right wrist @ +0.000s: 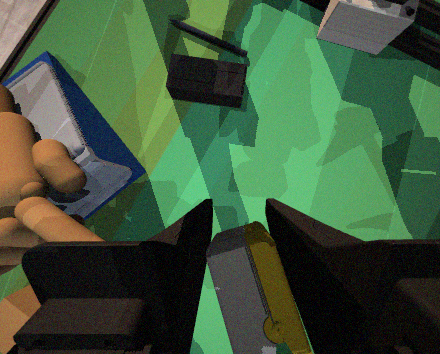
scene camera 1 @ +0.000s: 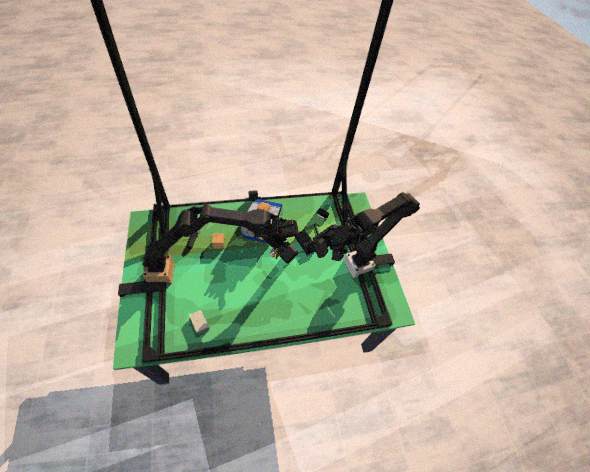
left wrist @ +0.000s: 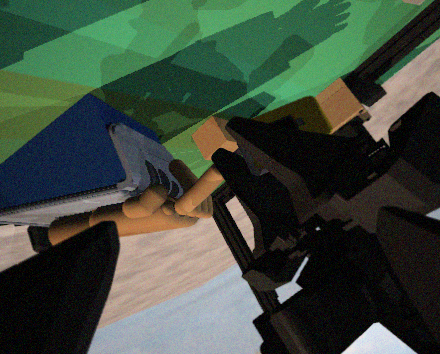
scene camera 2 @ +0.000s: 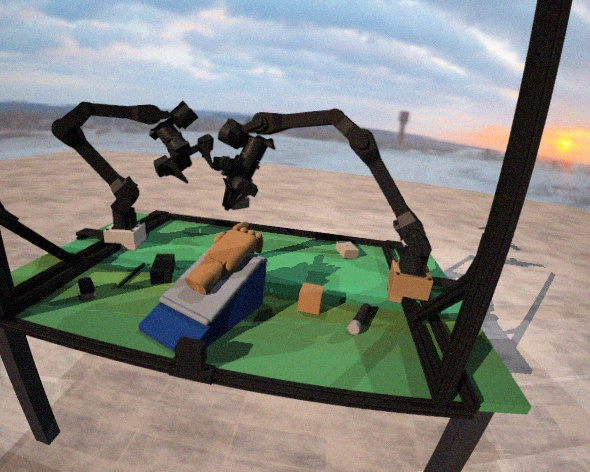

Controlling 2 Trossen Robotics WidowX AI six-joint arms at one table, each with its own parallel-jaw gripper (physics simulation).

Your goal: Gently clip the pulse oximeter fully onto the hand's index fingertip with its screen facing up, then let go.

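Places are measured from the left arm's base along level axes (x back, y right, z up), in metres.
Pixels of known places: left gripper, fingertip midpoint: (scene camera 1: 308, 243) (left wrist: 248, 227) (scene camera 2: 200, 175); right gripper, fingertip midpoint: (right wrist: 239, 205) (scene camera 1: 283, 247) (left wrist: 221, 137) (scene camera 2: 224, 208); left arm's base, origin of the base link: (scene camera 1: 360, 259) (scene camera 2: 124, 226); right arm's base, origin of the base link: (scene camera 1: 157, 265) (left wrist: 346, 128) (scene camera 2: 412, 270).
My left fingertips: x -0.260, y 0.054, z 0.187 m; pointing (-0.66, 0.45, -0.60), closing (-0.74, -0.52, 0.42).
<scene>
Ahead of a thing's pixels: the offset from my left fingertips to its middle.
The tan model hand (scene camera 2: 228, 252) (left wrist: 148, 207) (right wrist: 58, 170) lies on a grey pad on a blue wedge (scene camera 2: 199, 323) (right wrist: 96, 130) (scene camera 1: 272, 206). Its index finger (left wrist: 197, 191) points out past the wedge's high end. My right gripper (scene camera 2: 237, 199) (right wrist: 239, 205) (scene camera 1: 286, 250) is shut on the grey and yellow pulse oximeter {dy +0.042, dx -0.113, dz -0.061 m} (right wrist: 254, 281) (scene camera 2: 241, 202). It hovers just off the fingertips, above them. In the left wrist view the right gripper's fingers cover the index fingertip and hide the oximeter. My left gripper (scene camera 2: 192, 156) (scene camera 1: 314, 243) is open and empty, raised close beside the right gripper.
A black box {dy +0.138, dx +0.077, dz -0.228 m} (scene camera 2: 162, 268) (right wrist: 206, 81) and a dark pen {dy +0.165, dx +0.157, dz -0.241 m} (scene camera 2: 130, 275) (right wrist: 208, 36) lie near the left arm's base. A tan cube {dy +0.270, dx -0.304, dz -0.221 m} (scene camera 2: 310, 298) (scene camera 1: 218, 241), a beige block {dy -0.071, dx -0.476, dz -0.231 m} (scene camera 2: 346, 249) (scene camera 1: 199, 322) and a dark cylinder {dy +0.330, dx -0.411, dz -0.233 m} (scene camera 2: 361, 319) lie on the green table. A black frame rims it.
</scene>
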